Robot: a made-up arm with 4 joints.
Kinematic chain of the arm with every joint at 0, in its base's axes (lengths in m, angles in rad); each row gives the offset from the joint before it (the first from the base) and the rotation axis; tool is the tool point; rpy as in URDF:
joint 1: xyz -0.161 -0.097 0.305 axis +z
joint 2: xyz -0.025 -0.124 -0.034 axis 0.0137 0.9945 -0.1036
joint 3: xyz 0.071 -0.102 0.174 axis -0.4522 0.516 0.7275
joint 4: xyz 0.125 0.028 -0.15 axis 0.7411 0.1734 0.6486
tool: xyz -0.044 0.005 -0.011 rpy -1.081 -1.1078 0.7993
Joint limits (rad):
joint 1: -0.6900..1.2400
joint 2: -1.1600..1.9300
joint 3: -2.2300..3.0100
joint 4: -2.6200..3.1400
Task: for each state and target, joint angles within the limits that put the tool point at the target. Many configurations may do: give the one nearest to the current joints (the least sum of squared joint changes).
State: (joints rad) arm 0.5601 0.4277 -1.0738 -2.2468
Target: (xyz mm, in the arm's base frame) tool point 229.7 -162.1 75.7
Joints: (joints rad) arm 0.9975 1.2488 -1.7583 -2.2297
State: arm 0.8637 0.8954 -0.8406 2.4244
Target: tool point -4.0 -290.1 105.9
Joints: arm 0.4807 1.1374 -0.1779 2.4180
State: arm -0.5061 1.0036 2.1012 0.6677
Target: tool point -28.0 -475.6 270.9
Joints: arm 0.1632 0.9950 2.6340 0.6071
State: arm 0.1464 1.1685 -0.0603 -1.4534
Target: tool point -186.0 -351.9 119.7
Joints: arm -0.6891 0.8662 -0.5160 -1.4996
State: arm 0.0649 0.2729 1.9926 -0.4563
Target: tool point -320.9 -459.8 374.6
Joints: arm -0.4514 -0.1895 2.5565 -0.3570
